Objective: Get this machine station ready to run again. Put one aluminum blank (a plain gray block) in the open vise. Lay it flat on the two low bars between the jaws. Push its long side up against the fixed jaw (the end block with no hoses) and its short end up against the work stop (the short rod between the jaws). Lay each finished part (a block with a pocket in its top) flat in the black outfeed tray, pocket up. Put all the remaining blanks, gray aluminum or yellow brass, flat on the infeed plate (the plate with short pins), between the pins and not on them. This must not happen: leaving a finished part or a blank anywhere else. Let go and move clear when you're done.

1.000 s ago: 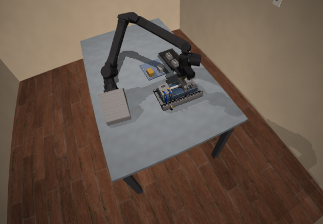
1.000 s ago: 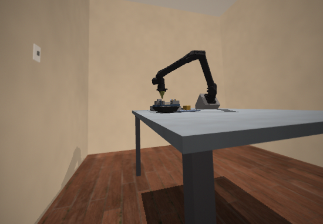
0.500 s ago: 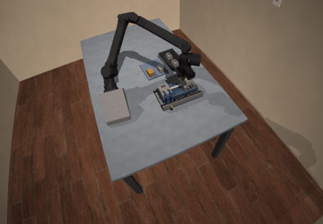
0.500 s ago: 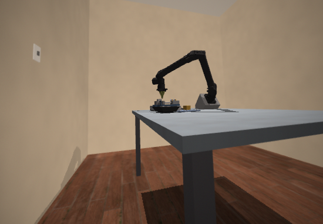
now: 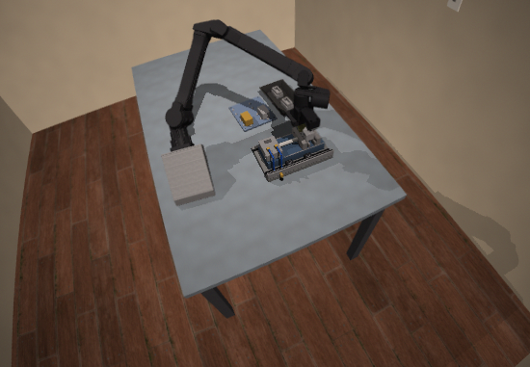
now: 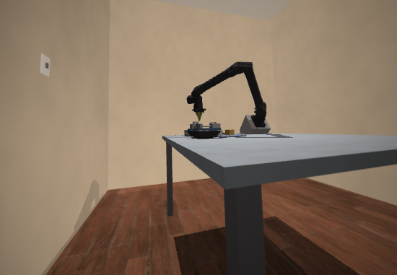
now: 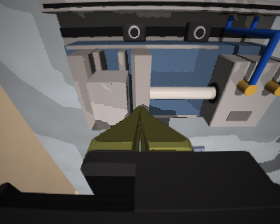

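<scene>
My hand is 9 cm above the blue vise base and 4 cm past it. Round my hand: yellow brass blank: 24 cm to the left, 18 cm behind, 10 cm below.
</scene>
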